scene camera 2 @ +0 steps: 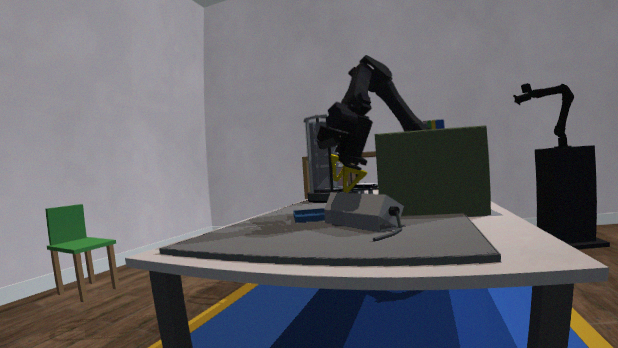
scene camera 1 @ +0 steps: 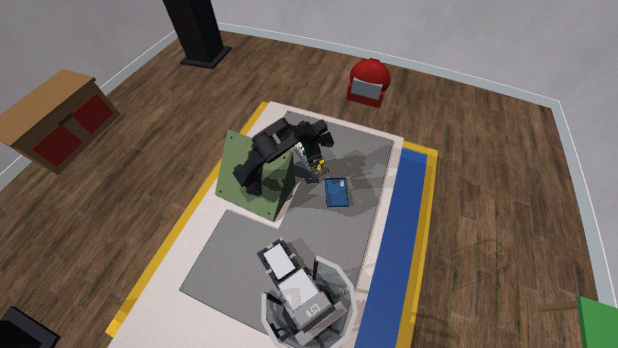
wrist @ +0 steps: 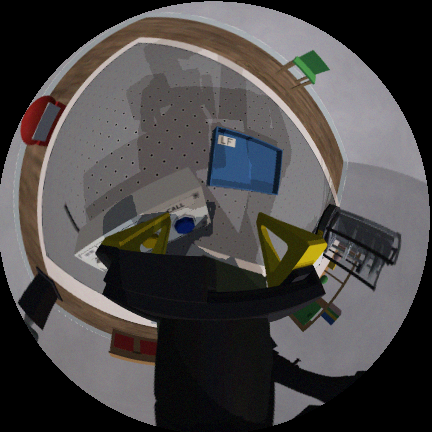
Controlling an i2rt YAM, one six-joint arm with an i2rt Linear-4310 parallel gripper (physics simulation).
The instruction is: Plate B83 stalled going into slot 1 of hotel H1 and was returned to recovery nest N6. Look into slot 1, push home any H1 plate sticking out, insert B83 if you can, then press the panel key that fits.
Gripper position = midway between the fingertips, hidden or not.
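Note:
A blue LF plate (wrist: 239, 162) is part of the scene, together with a clear plate rack (wrist: 337, 226) and a grey button box (wrist: 179, 193). The gripper (scene camera 2: 340, 186), (wrist: 213, 216) is open and holds nothing.

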